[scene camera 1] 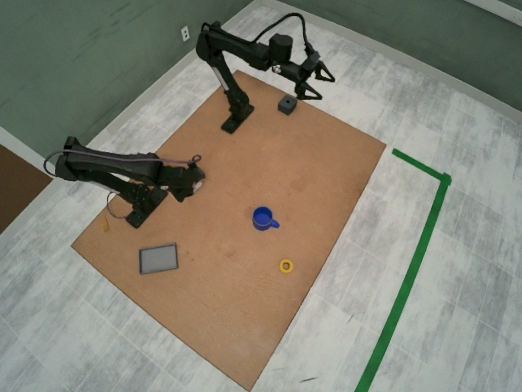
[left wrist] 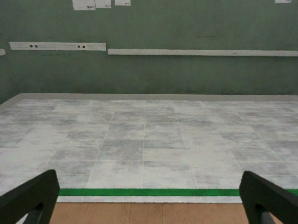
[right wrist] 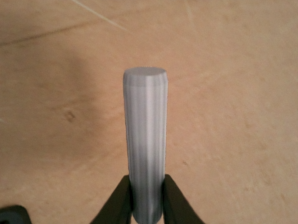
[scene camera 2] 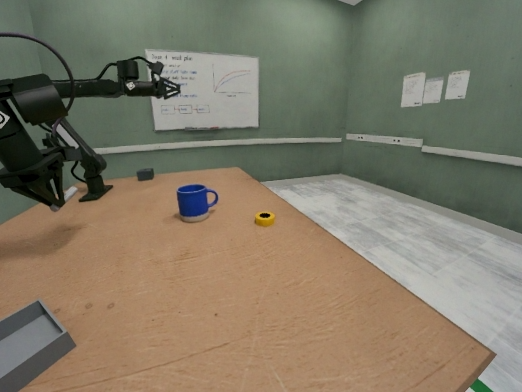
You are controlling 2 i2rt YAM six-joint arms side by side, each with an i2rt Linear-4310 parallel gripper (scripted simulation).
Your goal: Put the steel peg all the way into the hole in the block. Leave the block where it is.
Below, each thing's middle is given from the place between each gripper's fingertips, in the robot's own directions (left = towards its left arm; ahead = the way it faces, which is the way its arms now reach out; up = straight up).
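You'd find the grey tray (scene camera 1: 154, 259) 760 mm to the right of my left hand (scene camera 1: 329, 89), 180 mm behind it and 390 mm below it. The blue mug (scene camera 2: 193, 206) is 380 mm to the right of my left hand, 50 mm ahead of it and 360 mm below it.
From my right hand (scene camera 2: 59, 205), the tray is 27 cm to the right, 5 cm ahead and 10 cm below, and the mug is 27 cm ahead, 11 cm to the left and 7 cm below.
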